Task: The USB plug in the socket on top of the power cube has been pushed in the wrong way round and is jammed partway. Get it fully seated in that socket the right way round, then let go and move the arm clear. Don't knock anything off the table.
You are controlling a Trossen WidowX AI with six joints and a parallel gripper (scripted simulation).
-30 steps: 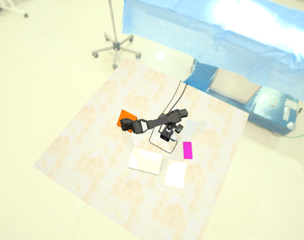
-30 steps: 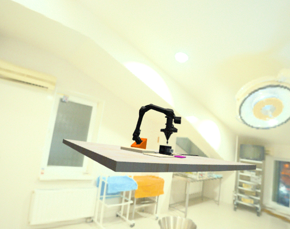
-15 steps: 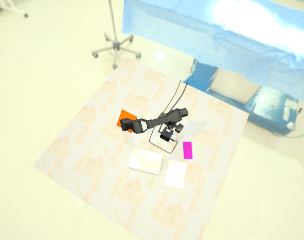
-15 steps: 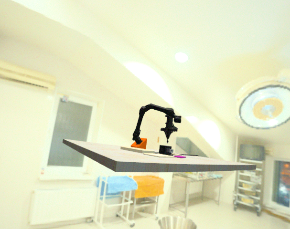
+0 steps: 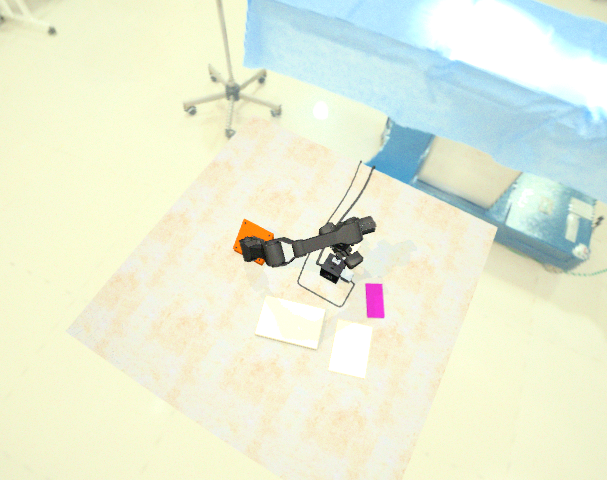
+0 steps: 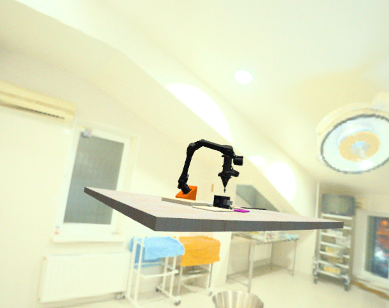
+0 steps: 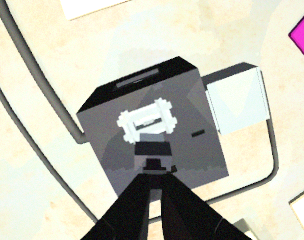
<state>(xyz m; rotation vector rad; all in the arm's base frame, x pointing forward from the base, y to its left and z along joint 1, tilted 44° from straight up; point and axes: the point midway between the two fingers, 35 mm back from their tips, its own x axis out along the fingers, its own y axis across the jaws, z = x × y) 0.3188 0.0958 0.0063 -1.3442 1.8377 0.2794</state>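
The USB plug is 2 cm below my gripper tip. Also, from my gripper tip: magenta card (20 cm ahead, 6 cm to the right, 13 cm below).
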